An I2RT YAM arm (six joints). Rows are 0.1 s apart.
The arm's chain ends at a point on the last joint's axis. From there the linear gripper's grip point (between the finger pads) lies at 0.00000 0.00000 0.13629 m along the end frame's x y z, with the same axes.
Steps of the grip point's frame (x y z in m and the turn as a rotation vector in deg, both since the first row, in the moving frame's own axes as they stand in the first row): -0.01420, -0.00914, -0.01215, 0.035, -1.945, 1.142; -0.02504, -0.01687, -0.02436, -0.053, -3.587, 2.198; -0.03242, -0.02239, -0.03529, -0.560, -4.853, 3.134; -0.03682, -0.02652, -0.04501, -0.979, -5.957, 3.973; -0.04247, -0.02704, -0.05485, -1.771, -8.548, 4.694; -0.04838, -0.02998, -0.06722, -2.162, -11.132, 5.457; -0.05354, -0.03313, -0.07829, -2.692, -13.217, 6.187; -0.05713, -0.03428, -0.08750, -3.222, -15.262, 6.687; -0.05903, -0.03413, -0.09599, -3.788, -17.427, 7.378; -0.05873, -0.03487, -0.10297, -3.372, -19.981, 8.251
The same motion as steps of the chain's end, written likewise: -0.00958, -0.00901, -0.01207, 0.035, -1.945, 1.142; -0.01651, -0.01683, -0.02409, -0.053, -3.587, 2.198; -0.02086, -0.02340, -0.03480, -0.560, -4.853, 3.134; -0.02261, -0.02835, -0.04425, -0.979, -5.957, 3.973; -0.02207, -0.03040, -0.05327, -1.771, -8.548, 4.694; -0.02187, -0.03383, -0.06456, -2.162, -11.132, 5.457; -0.02211, -0.03777, -0.07453, -2.692, -13.217, 6.187; -0.02091, -0.03973, -0.08249, -3.222, -15.262, 6.687; -0.01778, -0.04033, -0.08945, -3.788, -17.427, 7.378; -0.01178, -0.03932, -0.09455, -3.372, -19.981, 8.251
